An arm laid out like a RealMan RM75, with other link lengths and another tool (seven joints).
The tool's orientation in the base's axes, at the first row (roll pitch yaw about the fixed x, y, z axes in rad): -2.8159, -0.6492, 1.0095
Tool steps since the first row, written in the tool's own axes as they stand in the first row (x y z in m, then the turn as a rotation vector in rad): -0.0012, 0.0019, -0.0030, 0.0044, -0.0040, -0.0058; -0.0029, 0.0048, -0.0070, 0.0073, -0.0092, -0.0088; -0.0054, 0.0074, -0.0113, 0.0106, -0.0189, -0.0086; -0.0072, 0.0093, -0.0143, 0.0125, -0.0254, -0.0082; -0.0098, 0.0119, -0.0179, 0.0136, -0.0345, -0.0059
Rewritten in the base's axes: 0.0011, -0.0034, 0.0011, -0.0020, 0.0005, 0.0081; 0.0029, -0.0082, 0.0023, -0.0055, 0.0023, 0.0134; 0.0040, -0.0136, 0.0034, -0.0129, 0.0079, 0.0177; 0.0049, -0.0174, 0.0041, -0.0180, 0.0117, 0.0202; 0.0060, -0.0224, 0.0046, -0.0257, 0.0171, 0.0215
